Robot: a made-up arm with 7 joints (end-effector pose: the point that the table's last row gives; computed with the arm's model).
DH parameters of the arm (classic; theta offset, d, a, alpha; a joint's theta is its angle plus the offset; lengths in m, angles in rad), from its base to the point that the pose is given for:
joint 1: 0 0.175 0 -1.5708
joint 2: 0 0 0 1.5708
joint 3: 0 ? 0.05 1.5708
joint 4: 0 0 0.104 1.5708
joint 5: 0 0.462 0 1.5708
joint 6: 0 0 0.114 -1.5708
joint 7: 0 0.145 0 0
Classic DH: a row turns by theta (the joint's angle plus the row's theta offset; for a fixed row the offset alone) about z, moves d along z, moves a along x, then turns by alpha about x.
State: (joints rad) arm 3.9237 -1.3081 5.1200 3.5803 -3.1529 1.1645 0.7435
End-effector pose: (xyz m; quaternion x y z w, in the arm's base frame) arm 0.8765 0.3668 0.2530 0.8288 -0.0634 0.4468 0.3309
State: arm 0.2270 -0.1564 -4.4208 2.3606 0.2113 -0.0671 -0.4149
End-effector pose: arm -0.2787 0.2501 1.1237 -0.0943 -0.3633 -0.5677 0.7327
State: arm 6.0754 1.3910 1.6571 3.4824 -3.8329 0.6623 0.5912
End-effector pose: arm 0.8757 -0.4529 0.3242 0.5325 0.0464 0.2610 0.8039
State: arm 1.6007 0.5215 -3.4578 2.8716 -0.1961 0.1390 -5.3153
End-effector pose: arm -0.0061 0.4893 1.0909 -0.1003 0.0201 0.8609 0.4985
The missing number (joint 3, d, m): 0.387
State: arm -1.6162 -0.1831 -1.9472 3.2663 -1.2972 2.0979 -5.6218
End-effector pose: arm 0.1382 0.2887 0.9991 -0.8469 -0.3069 -0.1827 0.3940
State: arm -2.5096 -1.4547 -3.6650 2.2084 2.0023 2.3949 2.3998
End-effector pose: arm 0.6652 0.4846 -0.0658 0.2778 -0.5115 -0.7492 0.3160
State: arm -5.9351 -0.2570 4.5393 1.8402 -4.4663 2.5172 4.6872
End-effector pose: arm 0.0846 -0.4273 0.8175 -0.4409 -0.5047 -0.7112 0.2123
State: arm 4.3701 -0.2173 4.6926 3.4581 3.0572 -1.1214 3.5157
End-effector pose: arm 0.0731 0.1753 0.9645 -0.2606 -0.3222 0.0163 0.9099
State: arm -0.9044 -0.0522 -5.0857 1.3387 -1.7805 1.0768 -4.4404
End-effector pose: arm 0.6711 0.1459 0.5491 0.6220 -0.2298 0.6912 0.2873
